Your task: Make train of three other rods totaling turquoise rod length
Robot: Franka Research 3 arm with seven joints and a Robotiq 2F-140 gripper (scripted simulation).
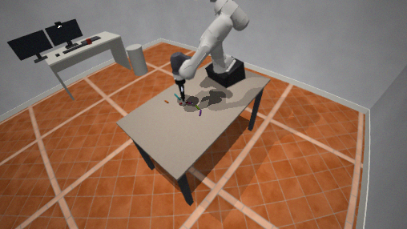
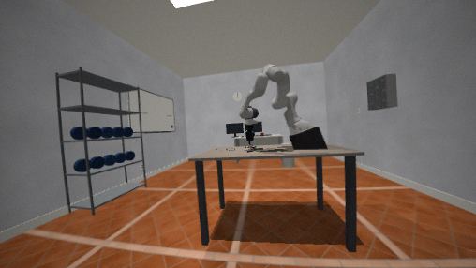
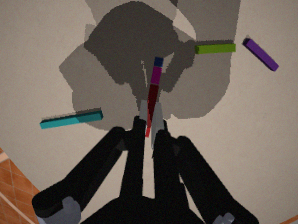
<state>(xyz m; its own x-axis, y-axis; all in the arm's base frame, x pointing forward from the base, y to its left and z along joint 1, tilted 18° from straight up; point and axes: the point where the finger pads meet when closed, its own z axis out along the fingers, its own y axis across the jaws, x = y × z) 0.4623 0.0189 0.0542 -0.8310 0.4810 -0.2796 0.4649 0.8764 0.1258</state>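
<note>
Now: the red rod 30 mm below my hand. From my hand the other things lie so: small blue rod 50 mm behind, 30 mm to the left, 40 mm below; magenta rod 40 mm behind, 20 mm to the left, 40 mm below; lime rod 50 mm behind, 100 mm to the left, 40 mm below.
</note>
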